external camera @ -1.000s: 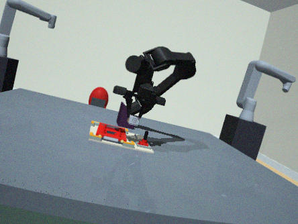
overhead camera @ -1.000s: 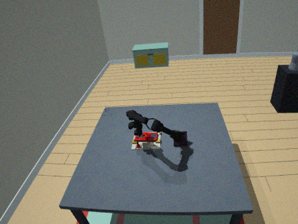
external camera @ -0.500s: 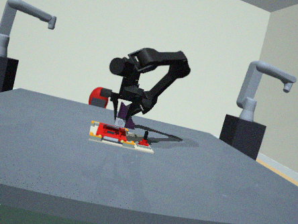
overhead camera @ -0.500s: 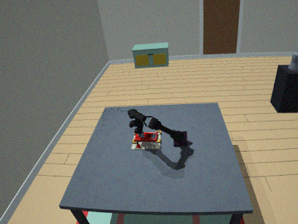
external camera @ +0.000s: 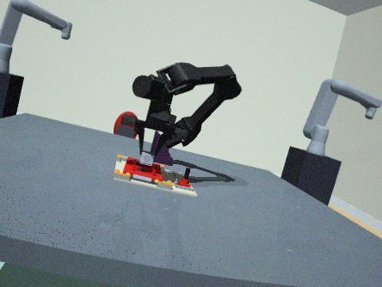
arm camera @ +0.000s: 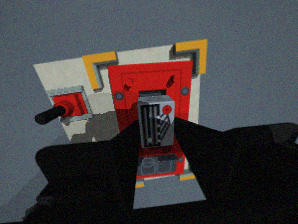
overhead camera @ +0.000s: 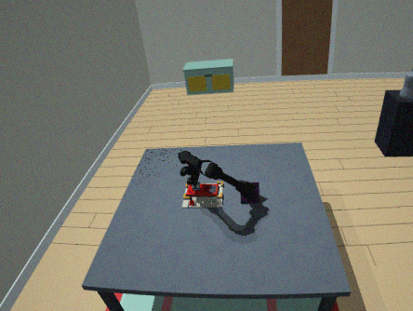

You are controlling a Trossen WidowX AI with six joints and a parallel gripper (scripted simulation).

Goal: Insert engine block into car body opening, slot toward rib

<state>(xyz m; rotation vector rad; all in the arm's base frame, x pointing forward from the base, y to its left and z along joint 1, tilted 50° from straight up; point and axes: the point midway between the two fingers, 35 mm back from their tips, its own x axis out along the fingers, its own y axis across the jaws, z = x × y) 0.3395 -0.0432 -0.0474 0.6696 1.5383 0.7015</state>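
The grey engine block is 10 mm below my gripper tip.
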